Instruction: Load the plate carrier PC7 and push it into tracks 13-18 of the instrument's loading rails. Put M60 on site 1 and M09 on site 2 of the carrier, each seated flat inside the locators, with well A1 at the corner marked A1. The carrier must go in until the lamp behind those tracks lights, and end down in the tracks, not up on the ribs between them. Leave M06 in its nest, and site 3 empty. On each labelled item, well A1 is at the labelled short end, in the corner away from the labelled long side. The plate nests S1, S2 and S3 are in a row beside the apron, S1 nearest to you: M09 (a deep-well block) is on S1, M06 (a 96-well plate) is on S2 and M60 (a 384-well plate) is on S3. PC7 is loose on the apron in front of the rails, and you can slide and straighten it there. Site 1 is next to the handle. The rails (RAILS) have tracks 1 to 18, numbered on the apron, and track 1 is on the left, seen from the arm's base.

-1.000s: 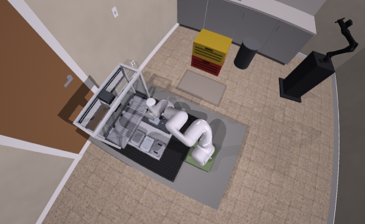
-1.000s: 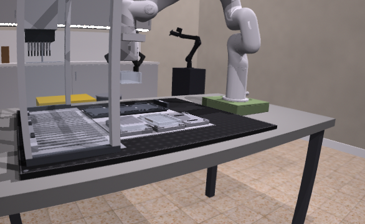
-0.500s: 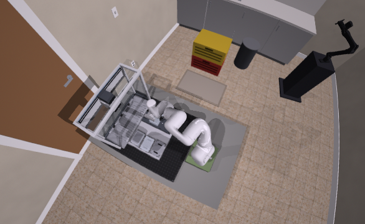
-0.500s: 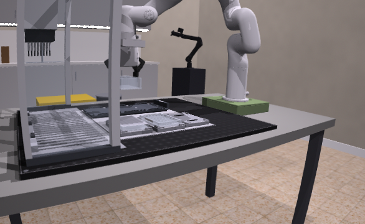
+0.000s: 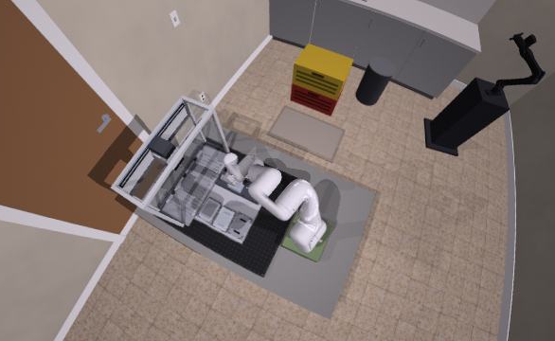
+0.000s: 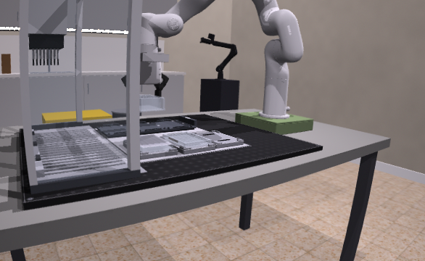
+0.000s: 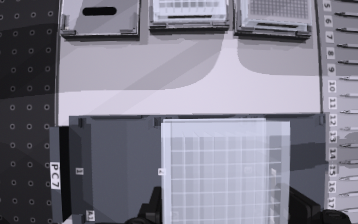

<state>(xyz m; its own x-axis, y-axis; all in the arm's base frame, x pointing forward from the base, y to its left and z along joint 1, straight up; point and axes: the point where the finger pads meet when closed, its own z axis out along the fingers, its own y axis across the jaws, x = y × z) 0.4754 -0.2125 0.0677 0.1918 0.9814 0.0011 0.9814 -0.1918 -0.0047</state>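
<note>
Right now my hand is 90 mm above the plate carrier PC7 and 10 mm past it. Round my hand: deep-well block M09: 20 mm below; then plate nest S1: 260 mm to the left, 100 mm below, 80 mm behind; then frame post: 350 mm to the left, 270 mm ahead, 140 mm above.
</note>
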